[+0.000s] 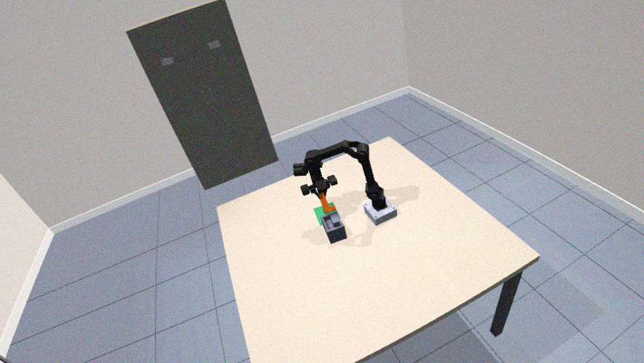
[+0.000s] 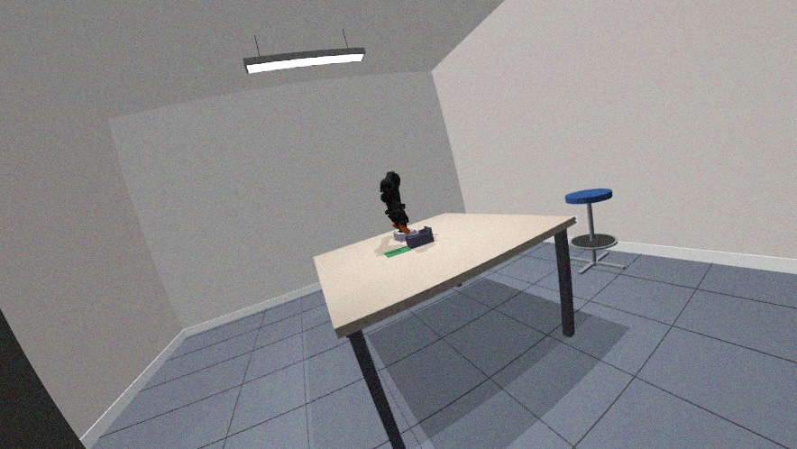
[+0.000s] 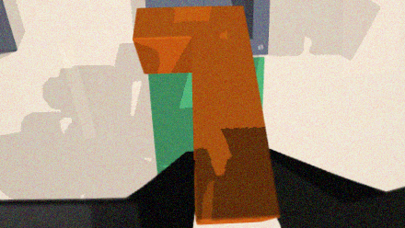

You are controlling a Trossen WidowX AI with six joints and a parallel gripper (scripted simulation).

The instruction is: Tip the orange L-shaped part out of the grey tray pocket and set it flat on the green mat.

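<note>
Now: the green mat 170 mm below my gripper tip, 40 mm to the right of it and 10 mm behind it. Also, from my gripper tip: orange L-shaped part 30 mm to the left, 30 mm below, 10 mm behind.
</note>
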